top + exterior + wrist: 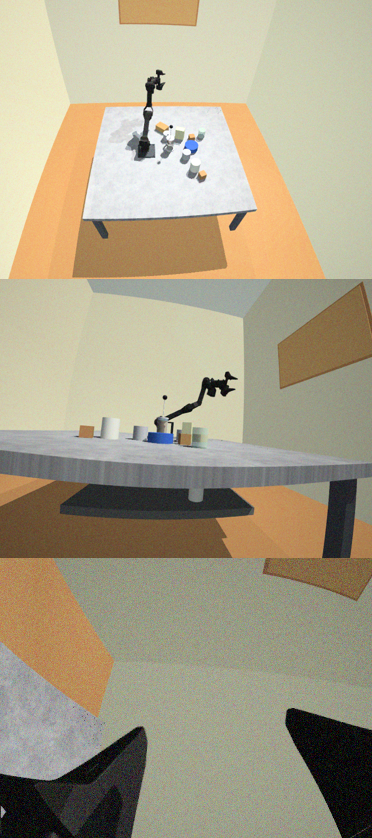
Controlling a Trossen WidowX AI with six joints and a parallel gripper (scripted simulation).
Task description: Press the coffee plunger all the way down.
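My gripper tip is now 49 cm to the left of the coffee press, 30 cm above it and 2 cm past it. From my gripper tip the other things lie so: pale green cylinder 39 cm below, 38 cm to the right, 31 cm ahead; blue disc 52 cm to the right, 41 cm below, 17 cm ahead; pale yellow box 38 cm below, 37 cm to the right, 10 cm ahead.
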